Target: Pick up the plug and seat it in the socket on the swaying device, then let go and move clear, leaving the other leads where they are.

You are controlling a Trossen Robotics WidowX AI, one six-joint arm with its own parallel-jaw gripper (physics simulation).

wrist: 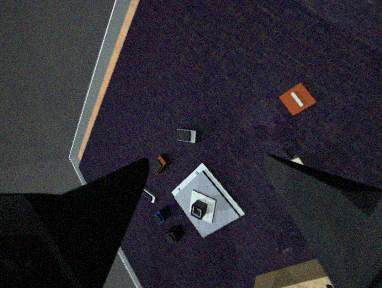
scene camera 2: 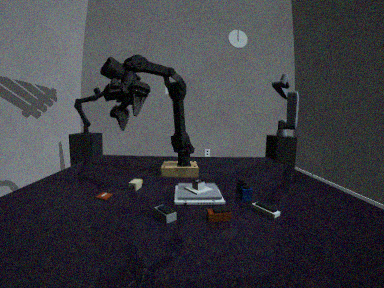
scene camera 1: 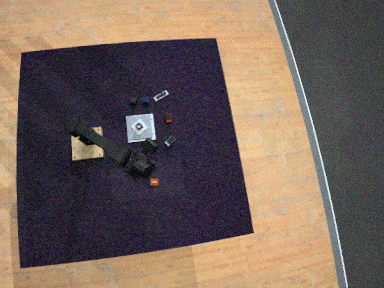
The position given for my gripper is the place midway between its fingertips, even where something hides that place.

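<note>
Socket device (scene camera 2: 197,190), in wrist view too (wrist: 208,209). My gripper (scene camera 2: 128,123), also in wrist view (wrist: 205,161): open, holding nothing.
</note>
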